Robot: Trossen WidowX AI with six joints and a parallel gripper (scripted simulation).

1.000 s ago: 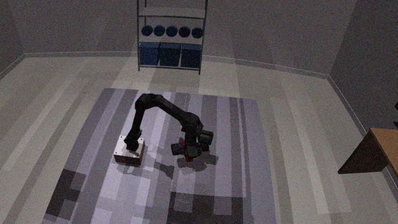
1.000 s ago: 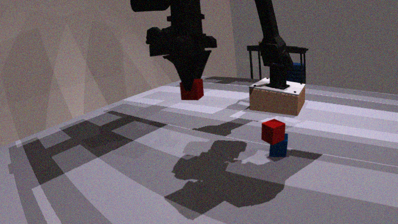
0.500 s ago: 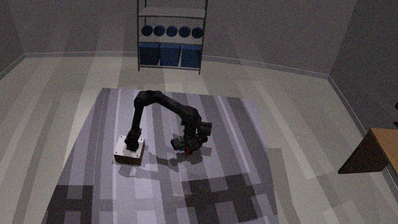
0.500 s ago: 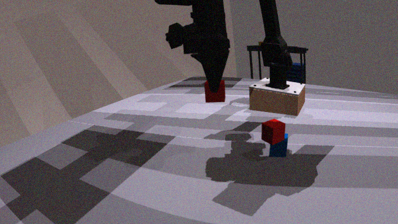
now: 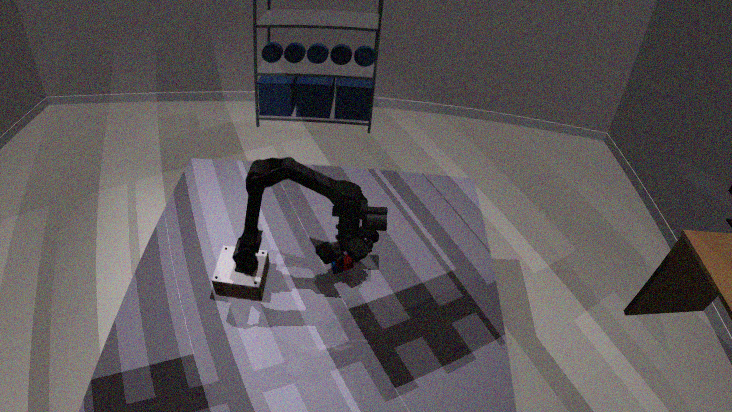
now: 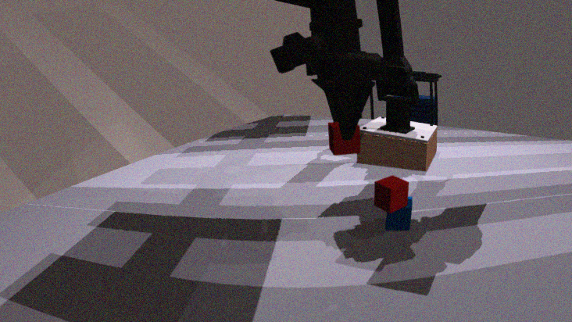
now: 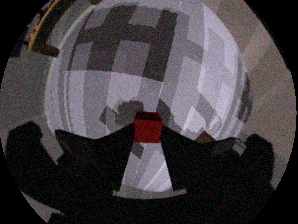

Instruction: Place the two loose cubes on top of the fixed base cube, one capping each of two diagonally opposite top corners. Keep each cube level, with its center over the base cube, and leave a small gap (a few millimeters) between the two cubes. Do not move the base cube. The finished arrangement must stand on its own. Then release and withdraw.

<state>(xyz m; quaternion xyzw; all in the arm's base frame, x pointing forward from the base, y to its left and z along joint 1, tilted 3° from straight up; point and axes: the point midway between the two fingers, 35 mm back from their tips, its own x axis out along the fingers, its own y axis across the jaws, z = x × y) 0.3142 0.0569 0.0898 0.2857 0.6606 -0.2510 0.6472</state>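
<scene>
The blue base cube lies 110 mm below my gripper tip, 70 mm to the left of it and 40 mm behind it. The rest, counted from my gripper tip: red cube: right at my gripper tip.
</scene>
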